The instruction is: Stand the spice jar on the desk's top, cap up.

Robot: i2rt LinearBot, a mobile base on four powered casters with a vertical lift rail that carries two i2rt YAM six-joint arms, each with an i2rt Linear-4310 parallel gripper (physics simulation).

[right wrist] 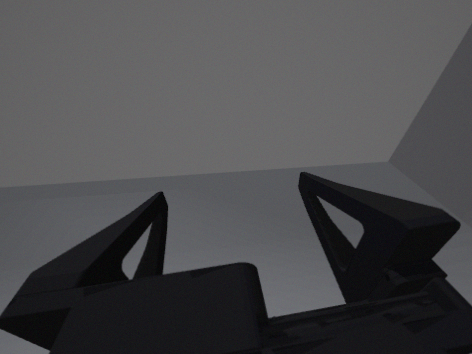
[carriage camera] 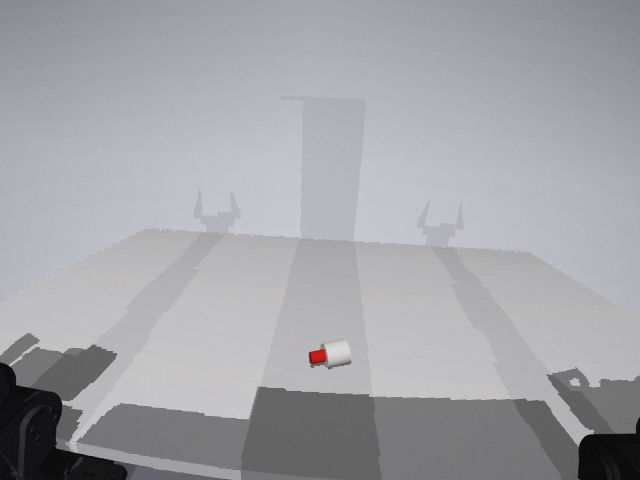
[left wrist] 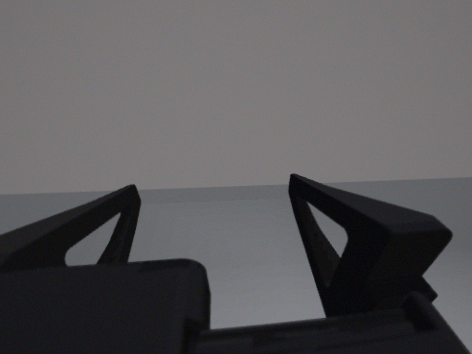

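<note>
The spice jar, a white cylinder with a narrower red cap, lies on its side on the desk's top in the carriage view, a little below and right of the picture's middle. Its cap points to the left of the picture. My left gripper is open in the left wrist view, with nothing between its fingers. My right gripper is open in the right wrist view, also empty. Both wrist views face the wall and ceiling, and the jar does not show in them. The fingers of both grippers are outside the carriage view.
Parts of my arms show at the lower left and lower right corners of the carriage view. The wall stands behind the desk's far edge. Shadows of the lift and both arms fall across the desk and wall. The desk's near edge shows at the lower left.
</note>
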